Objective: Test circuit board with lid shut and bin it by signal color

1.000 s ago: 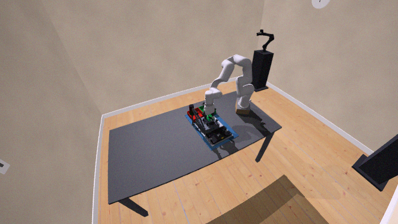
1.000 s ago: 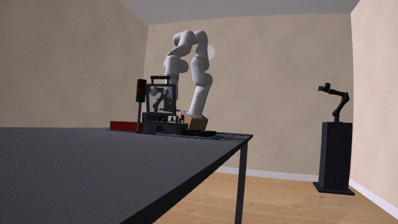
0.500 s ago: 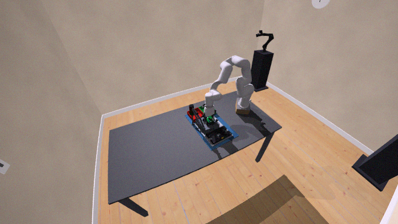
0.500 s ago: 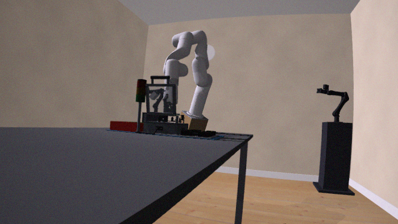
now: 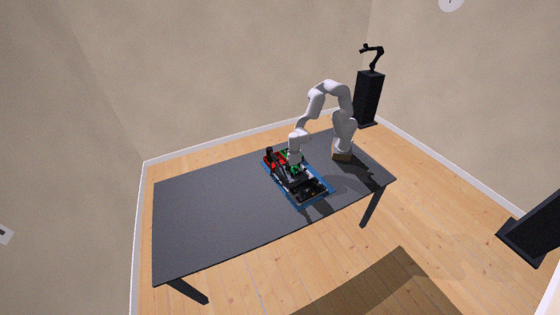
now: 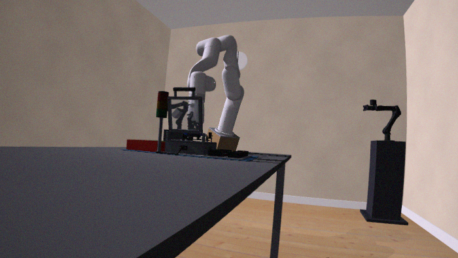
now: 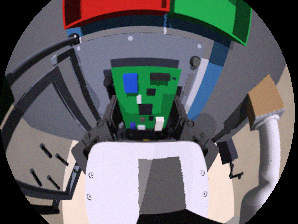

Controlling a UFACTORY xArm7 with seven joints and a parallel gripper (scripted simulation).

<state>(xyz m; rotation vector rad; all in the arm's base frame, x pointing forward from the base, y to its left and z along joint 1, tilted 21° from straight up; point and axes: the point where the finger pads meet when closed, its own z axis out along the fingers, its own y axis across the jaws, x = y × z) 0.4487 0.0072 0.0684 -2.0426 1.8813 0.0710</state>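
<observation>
The green circuit board is right at my hand. From my hand the other things lie so: red bin (190 mm to the right, 80 mm below, 70 mm ahead); tester plate (20 mm below, 10 mm to the left, 10 mm ahead); clear lid (120 mm ahead, 90 mm above, 10 mm to the left).
</observation>
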